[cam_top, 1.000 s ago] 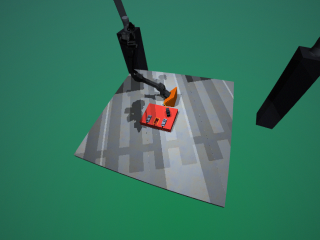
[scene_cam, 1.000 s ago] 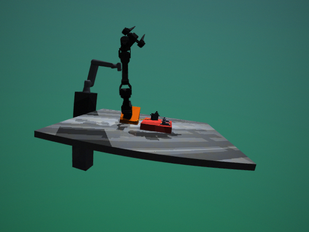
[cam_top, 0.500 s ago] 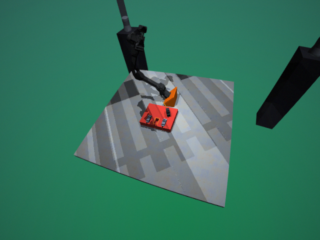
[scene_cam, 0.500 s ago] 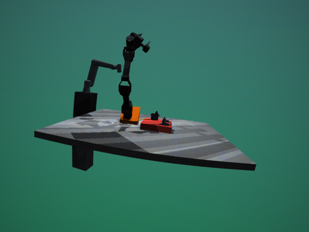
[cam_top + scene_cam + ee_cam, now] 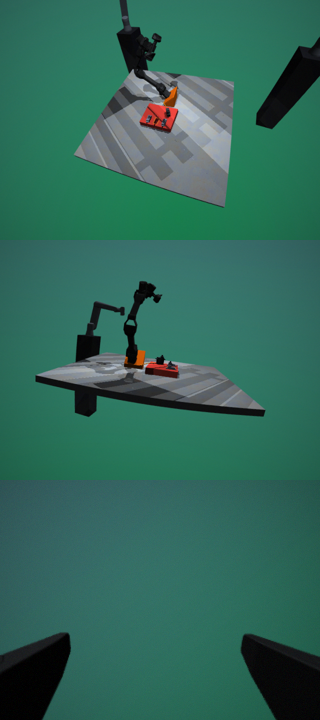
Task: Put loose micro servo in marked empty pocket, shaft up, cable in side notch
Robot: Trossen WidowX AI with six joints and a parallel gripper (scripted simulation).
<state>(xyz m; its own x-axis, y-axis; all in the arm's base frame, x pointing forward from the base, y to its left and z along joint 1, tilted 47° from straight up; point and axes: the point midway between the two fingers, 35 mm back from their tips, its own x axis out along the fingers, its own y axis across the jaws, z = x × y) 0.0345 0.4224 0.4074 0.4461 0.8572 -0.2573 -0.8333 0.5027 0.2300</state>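
My gripper tip is 80 mm short of the red deck, 10 mm to the left of it and 620 mm above it.
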